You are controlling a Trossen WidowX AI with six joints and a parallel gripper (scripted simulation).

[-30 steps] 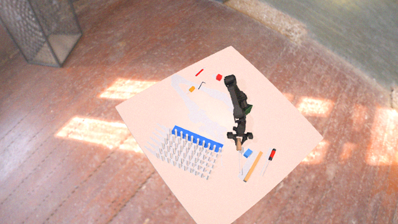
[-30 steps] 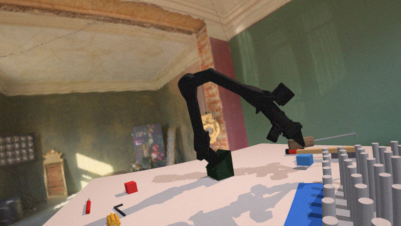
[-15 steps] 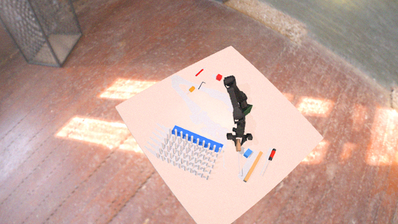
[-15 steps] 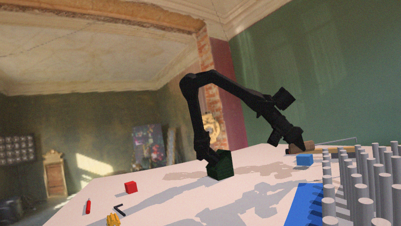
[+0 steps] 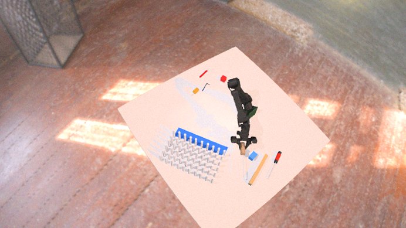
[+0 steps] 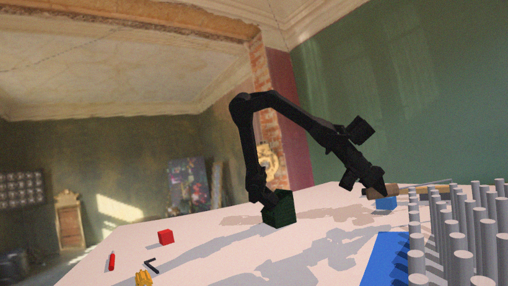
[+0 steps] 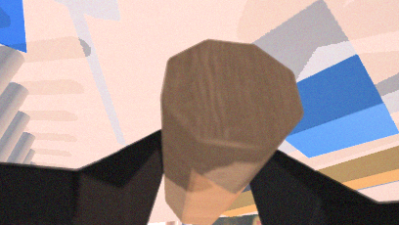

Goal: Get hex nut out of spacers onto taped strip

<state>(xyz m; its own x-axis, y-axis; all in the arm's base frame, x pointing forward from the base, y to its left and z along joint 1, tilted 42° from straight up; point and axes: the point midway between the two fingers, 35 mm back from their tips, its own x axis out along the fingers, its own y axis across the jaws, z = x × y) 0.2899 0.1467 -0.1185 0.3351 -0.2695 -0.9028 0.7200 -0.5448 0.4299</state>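
The blue block lies 80 mm to the left of my gripper tip, 50 mm below it and 40 mm behind it. The rest, counted from my gripper tip: yellow piece: 630 mm to the right, 120 mm behind, 50 mm below; allen key: 620 mm to the right, 240 mm behind, 70 mm below; blue taped strip: 270 mm to the right, 150 mm ahead, 70 mm below.
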